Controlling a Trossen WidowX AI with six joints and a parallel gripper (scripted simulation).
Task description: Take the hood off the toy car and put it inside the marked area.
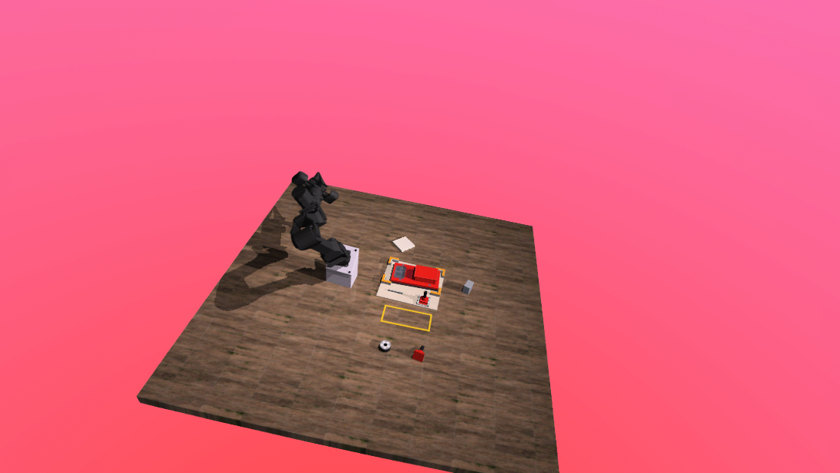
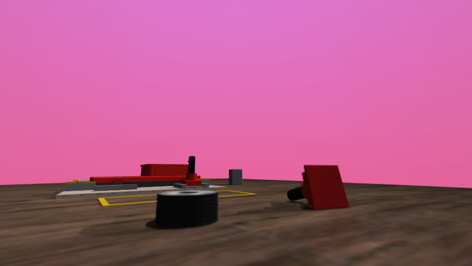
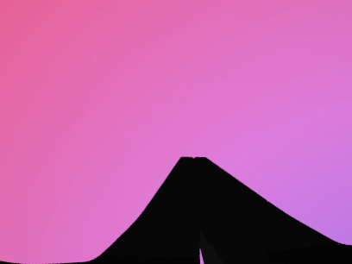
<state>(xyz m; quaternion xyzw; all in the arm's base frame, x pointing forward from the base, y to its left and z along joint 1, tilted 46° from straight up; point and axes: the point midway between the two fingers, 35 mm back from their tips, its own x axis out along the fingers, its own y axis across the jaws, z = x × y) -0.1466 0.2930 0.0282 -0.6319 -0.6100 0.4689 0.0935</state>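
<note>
Now: gripper tip 510 mm short of the red hood, 130 mm to the left of it and 310 mm above it. Round my gripper tip: grey cube: 690 mm ahead, 130 mm to the right, 330 mm below; black wheel: 420 mm ahead, 500 mm to the right, 340 mm below; white flat plate: 380 mm ahead, 80 mm to the left, 340 mm below.
</note>
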